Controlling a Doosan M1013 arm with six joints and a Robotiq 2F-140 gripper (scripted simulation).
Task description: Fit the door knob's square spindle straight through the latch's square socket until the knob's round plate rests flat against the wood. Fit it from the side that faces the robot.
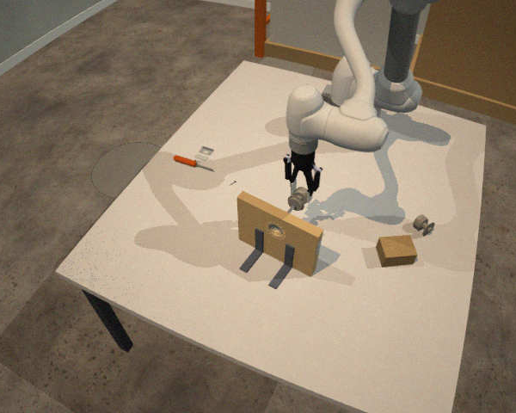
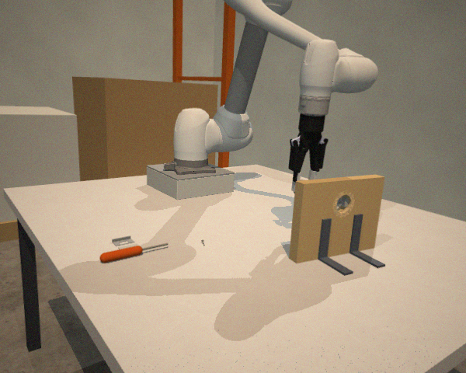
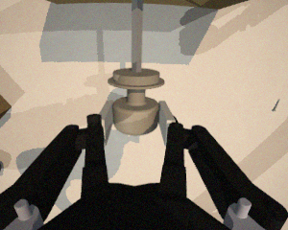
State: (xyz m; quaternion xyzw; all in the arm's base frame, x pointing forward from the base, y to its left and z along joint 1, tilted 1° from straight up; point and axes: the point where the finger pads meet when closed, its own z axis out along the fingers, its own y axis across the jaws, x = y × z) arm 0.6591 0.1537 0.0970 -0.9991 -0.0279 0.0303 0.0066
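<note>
My gripper is now 30 mm short of the door knob and 30 mm above it. The rest, counted from my hand: tiny screw 330 mm to the right, 180 mm below, 30 mm behind; then wooden panel 160 mm ahead, 50 mm below, 10 mm to the left; then latch socket 160 mm ahead, 20 mm below, 10 mm to the left.
</note>
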